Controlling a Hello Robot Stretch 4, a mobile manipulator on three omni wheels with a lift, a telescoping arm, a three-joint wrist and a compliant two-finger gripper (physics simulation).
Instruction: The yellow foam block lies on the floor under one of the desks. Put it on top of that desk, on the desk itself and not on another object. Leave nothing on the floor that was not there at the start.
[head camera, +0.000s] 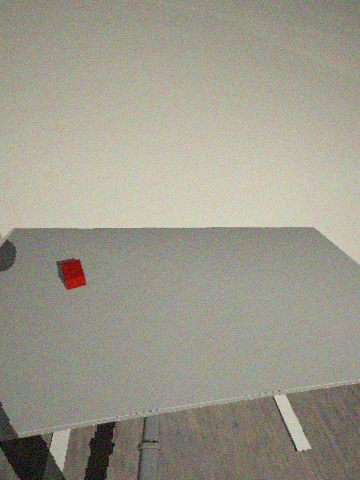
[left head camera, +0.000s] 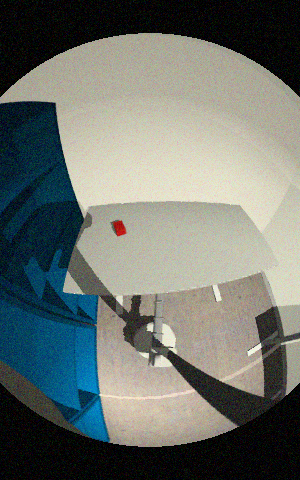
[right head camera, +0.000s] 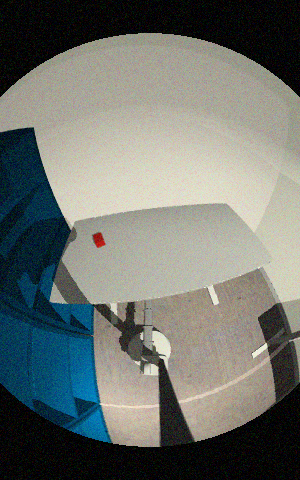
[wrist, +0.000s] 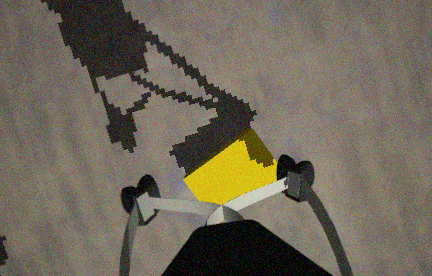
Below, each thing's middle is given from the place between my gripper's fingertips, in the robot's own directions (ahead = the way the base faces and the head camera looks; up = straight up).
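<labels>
Yellow foam block (wrist: 243, 164) sits 2 cm to the right of my hand and 4 cm lower than it.
</labels>
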